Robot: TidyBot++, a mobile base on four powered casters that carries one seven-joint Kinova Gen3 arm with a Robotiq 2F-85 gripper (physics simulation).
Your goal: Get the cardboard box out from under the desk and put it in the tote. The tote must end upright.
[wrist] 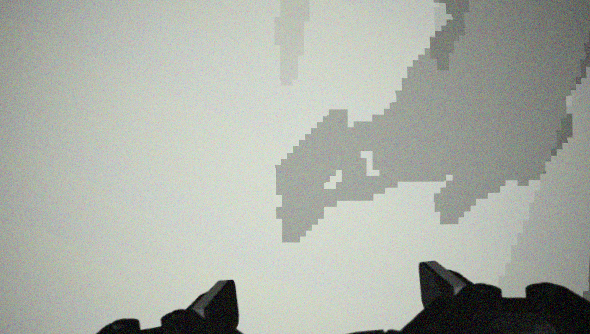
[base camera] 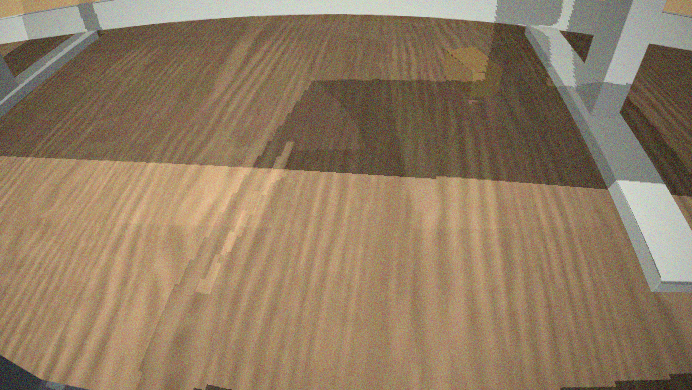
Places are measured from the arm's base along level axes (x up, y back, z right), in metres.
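Pixels of known places: gripper, fingertip midpoint: (wrist: 327,292).
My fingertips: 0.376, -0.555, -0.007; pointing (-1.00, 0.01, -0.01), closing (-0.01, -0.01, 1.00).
Observation:
Behind a point stands the place of what it marks, as x, y, z.
My gripper (wrist: 327,292) @[0.376, -0.555, -0.007] is open, its two black fingertips wide apart with nothing between them. It is over a pale, flat surface that fills the wrist view and looks like the desk top (wrist: 125,150) @[0.324, -0.637, -0.132]; a grey shadow of the arm and gripper falls on it. In the base view the desk (base camera: 300,7) @[-0.377, -1.095, -0.177] shows as a pale crossbar and side supports around a shaded stretch of floor. The cardboard box cannot be made out in either view; a yellowish patch lies in the shade at the upper right, and I cannot tell what it is. The tote does not show.
The desk's right foot (base camera: 660,230) reaches forward along the right side of the base view, with an upright rising behind it. The left foot (base camera: 50,67) @[-0.378, -0.874, -0.804] is at the upper left. Wood floor (base camera: 350,280) @[-0.396, -0.318, -0.023] lies in front, and a dark edge shows at the bottom left.

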